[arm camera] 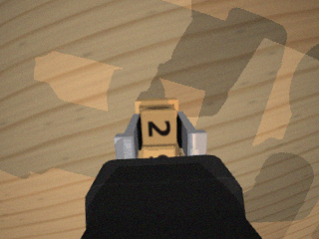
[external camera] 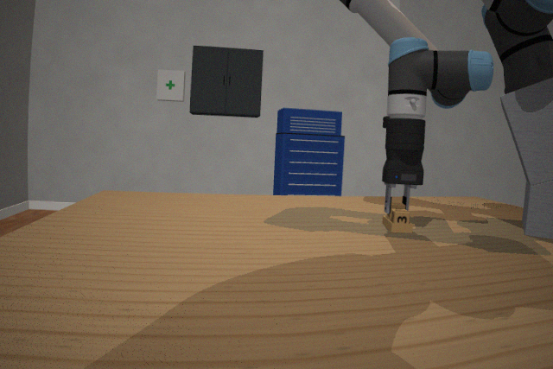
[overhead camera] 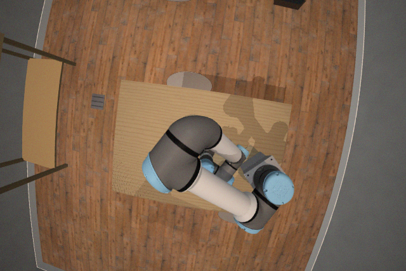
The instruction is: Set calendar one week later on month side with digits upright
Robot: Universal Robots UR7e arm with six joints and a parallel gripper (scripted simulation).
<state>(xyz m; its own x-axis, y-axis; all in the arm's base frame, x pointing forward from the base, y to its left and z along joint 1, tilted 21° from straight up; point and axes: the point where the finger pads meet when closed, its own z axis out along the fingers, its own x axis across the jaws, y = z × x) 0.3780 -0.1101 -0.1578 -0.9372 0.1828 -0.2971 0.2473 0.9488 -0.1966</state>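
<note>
My gripper is now 20 mm to the right of the wooden calendar tray and 40 mm above it. Also, from my hand: wooden date cube: 10 mm below.
</note>
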